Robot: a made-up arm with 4 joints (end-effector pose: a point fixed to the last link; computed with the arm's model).
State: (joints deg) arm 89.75 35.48 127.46 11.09
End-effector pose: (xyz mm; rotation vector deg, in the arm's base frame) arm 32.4 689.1 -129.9 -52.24 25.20 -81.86
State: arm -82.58 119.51 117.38 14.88
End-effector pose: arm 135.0 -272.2 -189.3 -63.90 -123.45 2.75
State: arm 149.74 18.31 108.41 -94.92
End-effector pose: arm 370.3 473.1 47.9 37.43 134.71 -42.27
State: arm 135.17 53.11 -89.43 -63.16
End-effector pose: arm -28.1 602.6 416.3 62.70 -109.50 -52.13
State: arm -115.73 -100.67 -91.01 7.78
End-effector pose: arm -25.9 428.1 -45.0 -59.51 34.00 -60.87
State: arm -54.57 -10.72 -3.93 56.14
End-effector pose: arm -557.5 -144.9 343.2 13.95 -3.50 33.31
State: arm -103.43 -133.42 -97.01 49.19
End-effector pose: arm 9.5 383.2 -211.8 -65.74 -20.44 -67.56
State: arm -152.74 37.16 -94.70 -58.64
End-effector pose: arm -76.6 270.0 619.6 -51.70 121.81 80.26
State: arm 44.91 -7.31 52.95 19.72
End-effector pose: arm -467.4 481.3 -27.3 -8.44 -18.53 -20.06
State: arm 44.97 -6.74 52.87 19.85
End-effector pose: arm -466.0 483.7 -31.0 -8.45 -19.11 -20.41
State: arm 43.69 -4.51 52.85 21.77
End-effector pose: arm -472.6 480.5 -50.7 -9.07 -22.28 -20.26
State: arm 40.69 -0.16 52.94 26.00
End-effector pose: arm -488.2 467.2 -91.9 -10.45 -28.80 -19.11
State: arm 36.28 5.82 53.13 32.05
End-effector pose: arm -508.2 438.8 -151.2 -12.27 -37.96 -16.42
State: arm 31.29 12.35 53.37 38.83
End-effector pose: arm -524.9 395.2 -217.1 -13.94 -48.06 -12.21
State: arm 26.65 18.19 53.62 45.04
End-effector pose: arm -533.9 344.4 -274.9 -15.07 -57.08 -7.26
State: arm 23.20 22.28 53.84 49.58
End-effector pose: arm -536.7 300.9 -313.7 -15.60 -63.38 -2.97
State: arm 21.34 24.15 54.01 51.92
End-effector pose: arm -538.0 275.6 -330.9 -15.75 -66.32 -0.45
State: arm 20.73 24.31 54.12 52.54
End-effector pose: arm -540.6 267.1 -332.7 -15.76 -66.74 0.44
